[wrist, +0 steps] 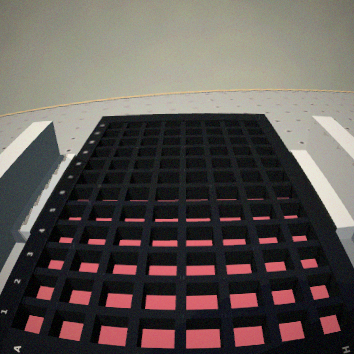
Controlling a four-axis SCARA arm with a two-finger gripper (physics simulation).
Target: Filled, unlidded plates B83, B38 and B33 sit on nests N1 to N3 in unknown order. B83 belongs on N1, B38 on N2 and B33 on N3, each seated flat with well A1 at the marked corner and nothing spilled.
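Places are measured from the arm's base along level axes (x down, y ahead, z right), in millimetres.
Where they show: gripper, fingertip midpoint: [181, 138].
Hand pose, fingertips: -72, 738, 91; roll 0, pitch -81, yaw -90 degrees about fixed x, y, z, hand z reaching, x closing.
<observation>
After its pixels a point has its place, as x, y, z.
A black well plate [186, 204] {-68, 704, 87} with pink liquid in its wells fills the middle of the wrist view. Its letter A is at the lower left corner and H at the lower right, with row numbers rising along the left edge. The liquid shows in the nearer wells; the far wells look dark. My gripper [181, 138] {-72, 738, 91} is shut on the plate, with one pale finger along each long side. The plate looks level between the fingers. No plate label can be read, so I cannot tell which plate this is. The nests and the other plates do not show.
A light grey table top [295, 104] {-13, 936, 262} with small holes lies beyond and beside the plate. Its far edge [180, 93] {-14, 994, 130} is a thin tan line, with a plain grey-green background behind it.
</observation>
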